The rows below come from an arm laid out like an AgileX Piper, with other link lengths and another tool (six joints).
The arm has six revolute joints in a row. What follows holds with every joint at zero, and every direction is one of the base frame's.
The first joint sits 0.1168 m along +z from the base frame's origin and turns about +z.
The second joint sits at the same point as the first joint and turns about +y.
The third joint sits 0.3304 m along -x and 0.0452 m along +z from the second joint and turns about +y.
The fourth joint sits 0.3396 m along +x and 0.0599 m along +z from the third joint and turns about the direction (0.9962, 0, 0.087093).
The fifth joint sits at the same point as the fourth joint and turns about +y.
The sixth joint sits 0.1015 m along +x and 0.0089 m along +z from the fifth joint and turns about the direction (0.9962, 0, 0.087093).
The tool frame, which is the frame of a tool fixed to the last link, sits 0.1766 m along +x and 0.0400 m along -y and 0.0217 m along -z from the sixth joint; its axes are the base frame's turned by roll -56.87, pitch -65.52 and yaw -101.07 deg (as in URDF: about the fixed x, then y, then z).
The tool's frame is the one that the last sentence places.
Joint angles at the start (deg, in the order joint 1, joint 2, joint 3, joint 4, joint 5, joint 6):
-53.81, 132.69, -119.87, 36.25, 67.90, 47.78
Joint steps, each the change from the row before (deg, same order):
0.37, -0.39, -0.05, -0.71, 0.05, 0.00
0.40, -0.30, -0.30, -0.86, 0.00, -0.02
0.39, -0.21, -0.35, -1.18, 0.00, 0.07
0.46, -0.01, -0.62, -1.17, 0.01, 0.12
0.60, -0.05, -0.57, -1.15, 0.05, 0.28
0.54, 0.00, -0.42, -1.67, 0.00, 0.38
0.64, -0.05, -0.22, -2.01, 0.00, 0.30
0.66, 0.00, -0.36, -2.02, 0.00, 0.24
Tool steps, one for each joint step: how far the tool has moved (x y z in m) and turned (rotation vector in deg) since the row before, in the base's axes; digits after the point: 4 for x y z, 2 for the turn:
0.0004, 0.0017, 0.0026, -0.74, 0.33, 0.49
0.0008, 0.0006, 0.0028, -1.00, 0.32, 0.52
-0.0002, -0.0004, 0.0014, -1.11, 0.60, 0.47
0.0010, -0.0006, 0.0012, -1.13, 0.55, 0.49
0.0019, 0.0010, 0.0015, -1.00, 0.56, 0.50
-0.0005, -0.0005, -0.0011, -1.16, 1.06, 0.36
-0.0015, -0.0001, -0.0025, -1.32, 1.39, 0.54
-0.0010, -0.0006, -0.0019, -1.44, 1.32, 0.60

